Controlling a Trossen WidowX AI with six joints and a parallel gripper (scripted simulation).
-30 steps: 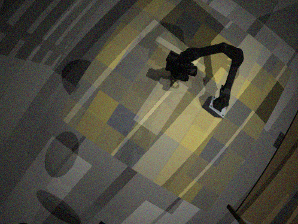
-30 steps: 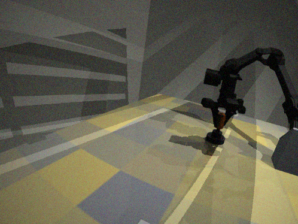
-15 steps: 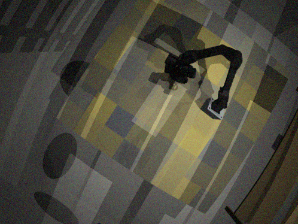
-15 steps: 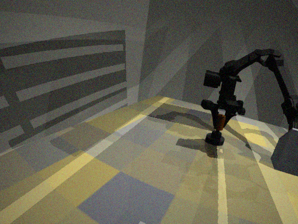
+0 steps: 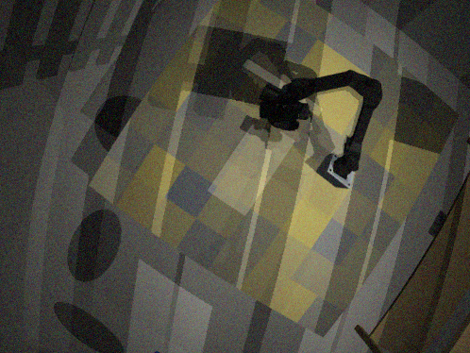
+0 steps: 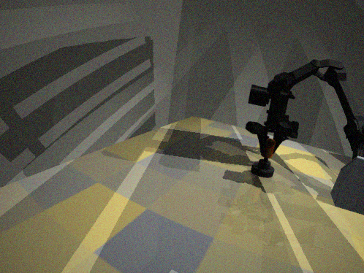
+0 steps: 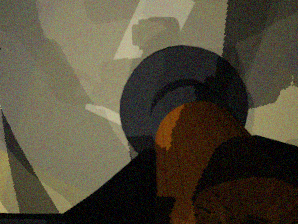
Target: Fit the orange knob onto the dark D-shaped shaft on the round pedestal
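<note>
Right now my gripper tip is 2 cm below the orange knob. Also, from my gripper tip: round dark pedestal (4 cm below).
</note>
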